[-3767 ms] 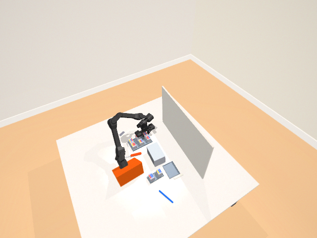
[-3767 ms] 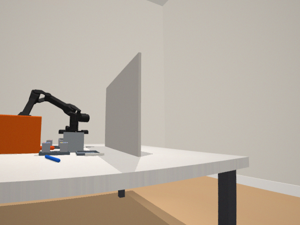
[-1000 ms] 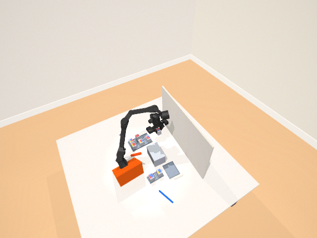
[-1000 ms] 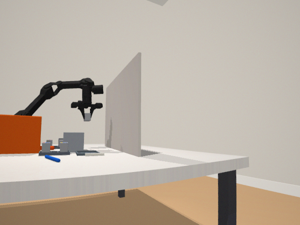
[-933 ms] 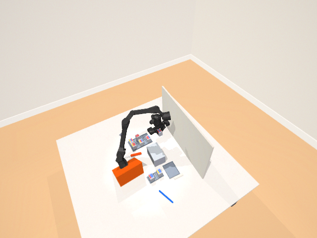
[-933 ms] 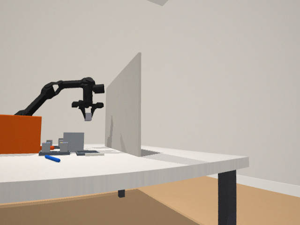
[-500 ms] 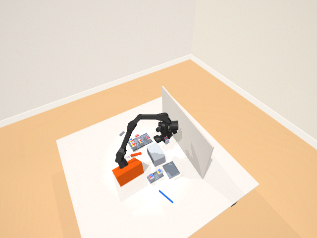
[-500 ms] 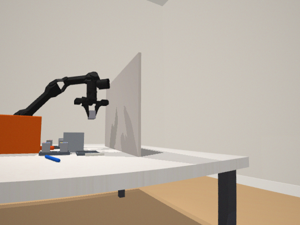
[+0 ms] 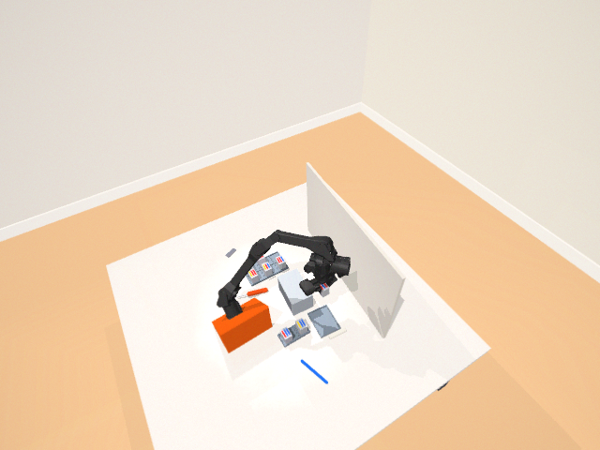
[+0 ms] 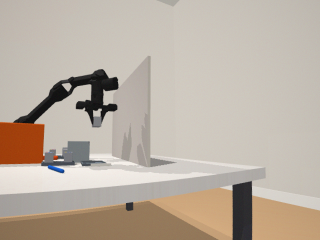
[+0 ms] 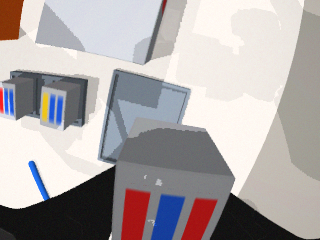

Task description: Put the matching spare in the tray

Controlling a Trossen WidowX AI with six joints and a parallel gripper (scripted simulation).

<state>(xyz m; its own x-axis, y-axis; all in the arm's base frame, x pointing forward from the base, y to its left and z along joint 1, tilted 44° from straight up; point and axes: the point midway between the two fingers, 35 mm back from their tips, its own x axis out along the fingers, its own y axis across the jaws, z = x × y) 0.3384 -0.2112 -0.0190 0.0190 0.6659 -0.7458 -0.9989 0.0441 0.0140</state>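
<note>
Now: the grey tray 20 mm behind my gripper tip, 40 mm to the right of it and 170 mm below it. The rest, counted from my gripper tip: grey box 60 mm behind, 140 mm to the left, 130 mm below; grey panel 190 mm ahead, 100 mm to the left, 50 mm above.
</note>
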